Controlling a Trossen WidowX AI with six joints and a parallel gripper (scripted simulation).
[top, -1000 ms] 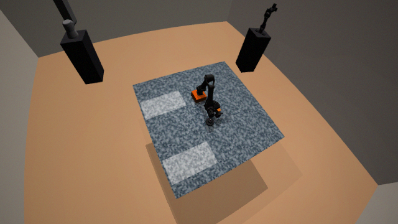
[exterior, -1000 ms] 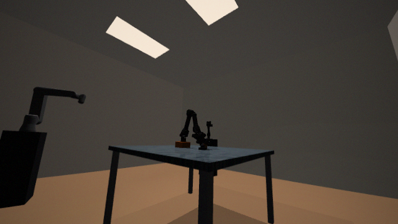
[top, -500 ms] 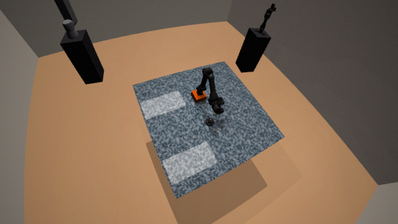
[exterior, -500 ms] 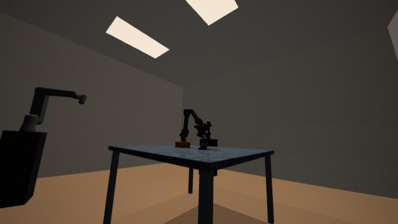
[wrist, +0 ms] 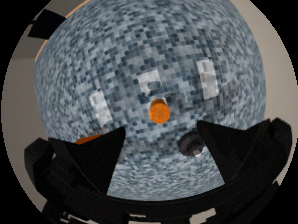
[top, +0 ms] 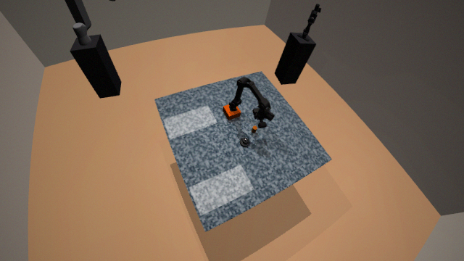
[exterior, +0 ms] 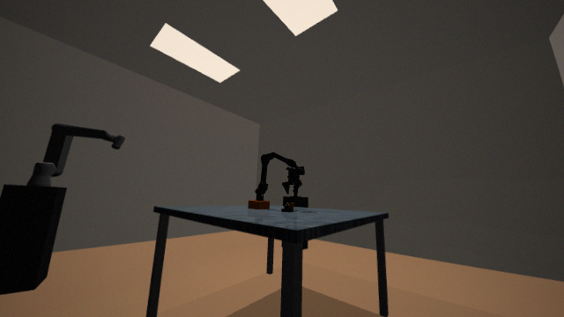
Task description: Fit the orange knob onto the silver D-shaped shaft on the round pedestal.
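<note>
My gripper tip is now 8 cm above the orange knob. Round my gripper tip: round pedestal (10 cm ahead, 13 cm to the right, 9 cm below).
</note>
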